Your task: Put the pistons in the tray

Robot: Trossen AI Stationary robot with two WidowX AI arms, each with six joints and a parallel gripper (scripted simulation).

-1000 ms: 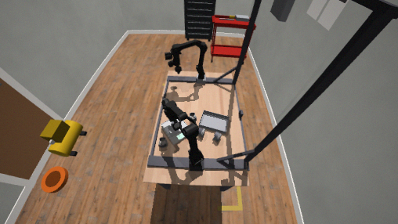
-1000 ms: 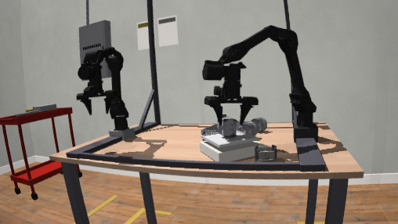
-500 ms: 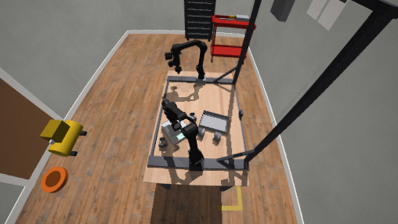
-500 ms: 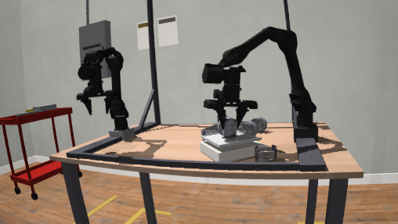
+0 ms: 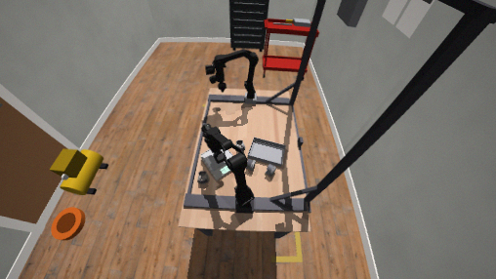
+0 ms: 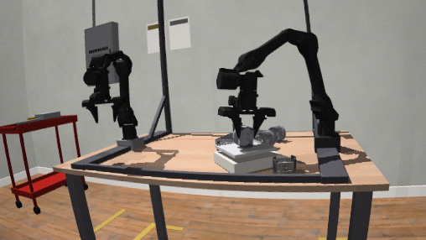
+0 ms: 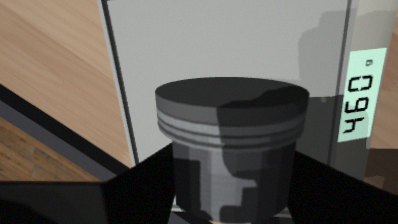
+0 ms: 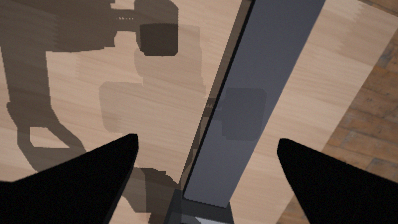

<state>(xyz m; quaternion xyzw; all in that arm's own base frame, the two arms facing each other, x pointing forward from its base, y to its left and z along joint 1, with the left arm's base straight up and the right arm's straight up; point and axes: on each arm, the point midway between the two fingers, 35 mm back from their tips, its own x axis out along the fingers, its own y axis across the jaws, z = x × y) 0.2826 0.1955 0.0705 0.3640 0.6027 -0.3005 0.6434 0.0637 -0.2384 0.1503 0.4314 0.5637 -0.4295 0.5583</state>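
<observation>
Now: left hand 1 cm to the left of the scale plate and 8 cm above it. Round my left hand: steel parts tray 34 cm behind, 10 cm to the right, 12 cm below; then white scale 1 cm behind, 9 cm below.
</observation>
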